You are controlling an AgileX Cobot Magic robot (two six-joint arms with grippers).
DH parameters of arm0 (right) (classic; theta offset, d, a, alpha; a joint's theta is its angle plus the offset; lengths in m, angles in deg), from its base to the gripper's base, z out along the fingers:
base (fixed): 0 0 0 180
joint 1: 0 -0.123 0 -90
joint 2: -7.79 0 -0.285 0
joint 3: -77.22 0 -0.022 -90
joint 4: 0 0.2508 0 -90
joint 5: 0 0 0.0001 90
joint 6: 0 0.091 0 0
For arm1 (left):
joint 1: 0 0.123 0 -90
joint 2: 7.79 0 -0.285 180
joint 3: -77.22 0 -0.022 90
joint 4: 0 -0.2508 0 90
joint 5: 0 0 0.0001 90
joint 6: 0 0.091 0 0
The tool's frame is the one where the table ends.
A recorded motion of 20 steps. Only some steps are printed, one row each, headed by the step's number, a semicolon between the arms.
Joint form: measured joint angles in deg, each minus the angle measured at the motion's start. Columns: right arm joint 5, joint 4, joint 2, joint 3, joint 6, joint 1; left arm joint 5, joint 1, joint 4, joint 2, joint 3, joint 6.
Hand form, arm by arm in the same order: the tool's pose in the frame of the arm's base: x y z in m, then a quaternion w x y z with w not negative. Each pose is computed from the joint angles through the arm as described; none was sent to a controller.
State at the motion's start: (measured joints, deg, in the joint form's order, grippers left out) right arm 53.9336 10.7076 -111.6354 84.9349 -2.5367 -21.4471; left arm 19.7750 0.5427 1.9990 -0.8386 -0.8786 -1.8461
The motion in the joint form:
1: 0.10 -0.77 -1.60 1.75 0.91 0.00; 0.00 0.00 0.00 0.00 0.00 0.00
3: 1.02 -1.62 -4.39 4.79 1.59 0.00; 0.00 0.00 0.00 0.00 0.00 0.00
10: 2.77 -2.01 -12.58 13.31 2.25 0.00; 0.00 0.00 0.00 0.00 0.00 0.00
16: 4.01 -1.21 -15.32 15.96 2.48 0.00; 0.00 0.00 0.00 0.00 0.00 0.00
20: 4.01 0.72 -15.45 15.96 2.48 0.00; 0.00 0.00 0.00 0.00 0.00 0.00
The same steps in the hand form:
1: 0.3781 0.1622 0.2084 0.10998 -0.15684 0.97675 0.09629; 0.0530 -0.0006 0.1777 0.60967 -0.02592 0.79193 -0.02163
3: 0.3886 0.1653 0.2016 0.10488 -0.15548 0.97813 0.08993; 0.0530 -0.0006 0.1777 0.60967 -0.02592 0.79193 -0.02163
10: 0.4169 0.1761 0.1774 0.09275 -0.15293 0.98011 0.08597; 0.0530 -0.0006 0.1777 0.60967 -0.02592 0.79193 -0.02163
16: 0.4237 0.1801 0.1674 0.08000 -0.14869 0.98148 0.09047; 0.0530 -0.0006 0.1777 0.60967 -0.02592 0.79193 -0.02163
20: 0.4230 0.1826 0.1668 0.07597 -0.14096 0.98150 0.10492; 0.0530 -0.0006 0.1777 0.60967 -0.02592 0.79193 -0.02163

